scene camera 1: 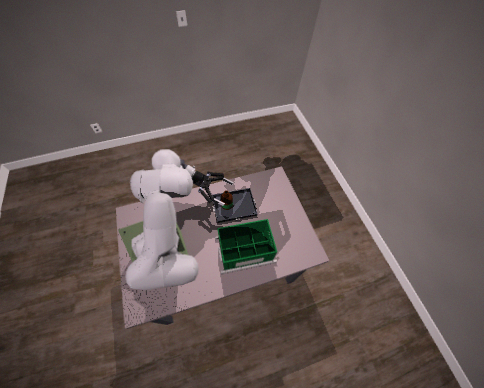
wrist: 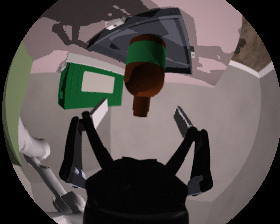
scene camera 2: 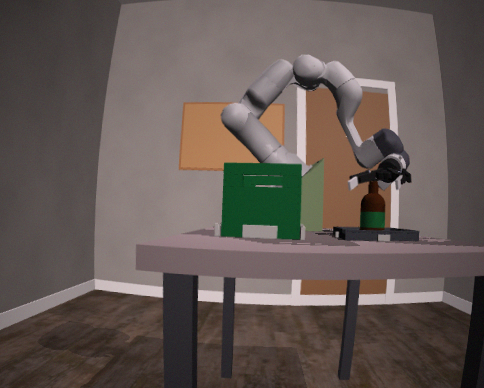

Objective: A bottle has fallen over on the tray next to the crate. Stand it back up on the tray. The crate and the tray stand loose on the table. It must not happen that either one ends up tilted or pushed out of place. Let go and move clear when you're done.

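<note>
My own gripper is visible to me, and the wrist view shows it as well. I can also see a brown bottle, a green crate and a dark tray.
</note>
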